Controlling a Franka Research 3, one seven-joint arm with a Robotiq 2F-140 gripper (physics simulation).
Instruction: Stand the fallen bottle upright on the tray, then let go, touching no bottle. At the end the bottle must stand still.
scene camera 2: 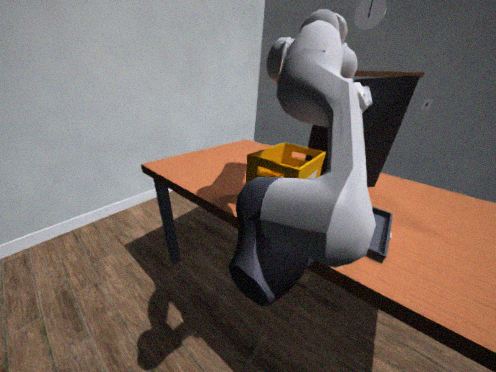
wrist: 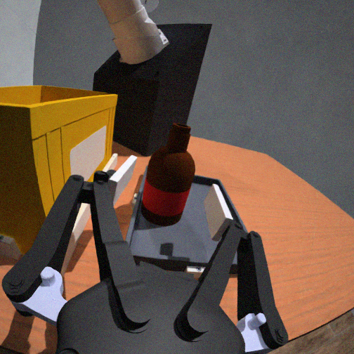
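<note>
A brown bottle [wrist: 168,182] with a red label stands upright on the dark grey tray [wrist: 165,253] [scene camera 2: 383,235], in its left part in the wrist view. My gripper [wrist: 171,180] is open. Its white fingertip pads stand apart on either side of the bottle in the wrist view, with a gap at each side and the wider one at the right. The bottle seems to be a little beyond the pads. In the scene view the arm hides the gripper, the bottle and most of the tray.
A yellow crate [wrist: 75,117] [scene camera 2: 272,167] stands on the orange table [wrist: 280,215] [scene camera 2: 440,240], to the left of the tray. A large black block [wrist: 150,90] [scene camera 2: 395,120] stands behind, at the arm's base. White pieces show beside the crate and at the tray's edges.
</note>
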